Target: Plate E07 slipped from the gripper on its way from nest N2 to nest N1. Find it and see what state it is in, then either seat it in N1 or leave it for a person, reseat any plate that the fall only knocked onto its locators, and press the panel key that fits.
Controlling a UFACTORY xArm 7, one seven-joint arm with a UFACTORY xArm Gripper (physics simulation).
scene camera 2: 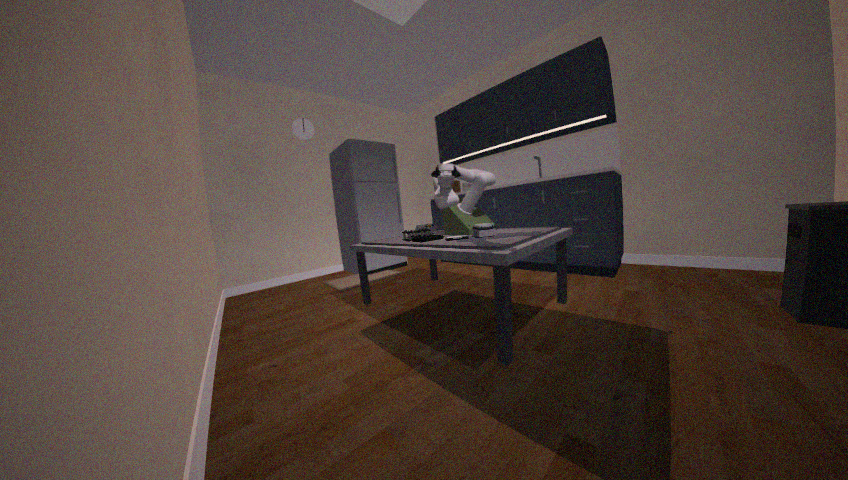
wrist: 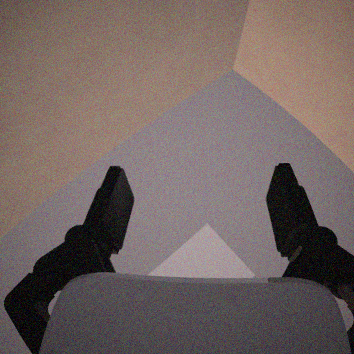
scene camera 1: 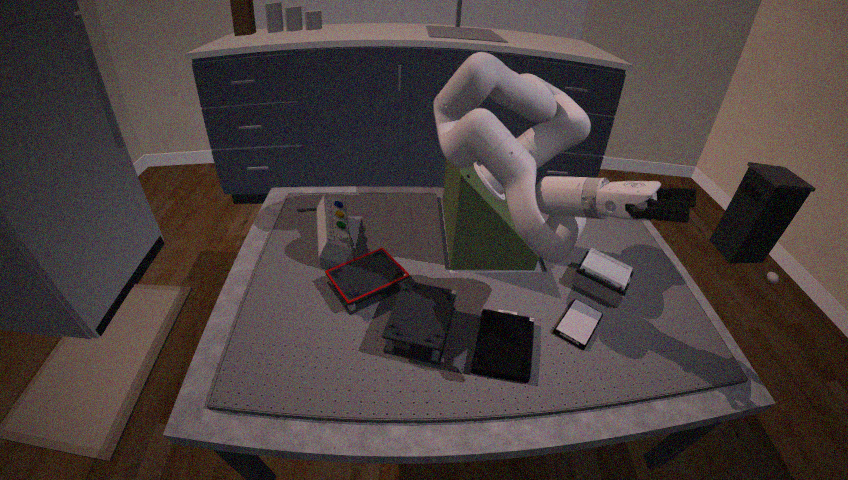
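Pixels of known places: gripper, between the fingertips: (scene camera 2: 446,166) (wrist: 198,181) (scene camera 1: 692,204); arm's base, origin of its link: (scene camera 2: 464,209) (scene camera 1: 488,182).
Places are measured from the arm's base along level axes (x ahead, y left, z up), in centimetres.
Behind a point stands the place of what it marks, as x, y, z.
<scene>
My gripper (scene camera 1: 693,205) @(39.5, 30.4, 23.3) (wrist: 198,181) @(39.5, 30.4, 23.3) is open and empty, high at the right of scene camera 1, facing away from the table. A red-rimmed dark nest (scene camera 1: 365,276) @(25.9, -27.3, -13.3) stands at the left of the table. Right of it is a raised dark unit (scene camera 1: 421,318) @(38.0, -12.9, -11.4), then a flat black one (scene camera 1: 504,344) @(40.0, 5.0, -15.2). A white-topped plate-like piece (scene camera 1: 578,324) @(32.5, 23.4, -15.8) lies farther right, and a thicker white-topped block (scene camera 1: 605,270) @(17.1, 32.8, -11.8) behind it. The panel (scene camera 1: 333,237) @(17.2, -37.4, -9.8) has blue (scene camera 1: 338,204) @(1.9, -40.6, -10.3), yellow (scene camera 1: 339,214) @(6.7, -38.9, -10.3) and green (scene camera 1: 341,224) @(11.0, -37.1, -10.3) keys. Labels are unreadable, so I cannot tell which is E07, N1 or N2.
The green wedge-shaped mount (scene camera 1: 487,237) @(14.0, 0.5, -7.5) carries the arm at the back of the table (scene camera 1: 368,437) @(62.6, -19.7, -18.6) (scene camera 2: 434,254) @(58.1, 37.6, -20.7). The arm (scene camera 1: 517,160) @(23.7, 2.3, 18.7) reaches over its right side. A dark bin (scene camera 1: 761,214) stands on the floor at the right, and a fridge (scene camera 1: 65,148) (scene camera 2: 371,208) at the left.
</scene>
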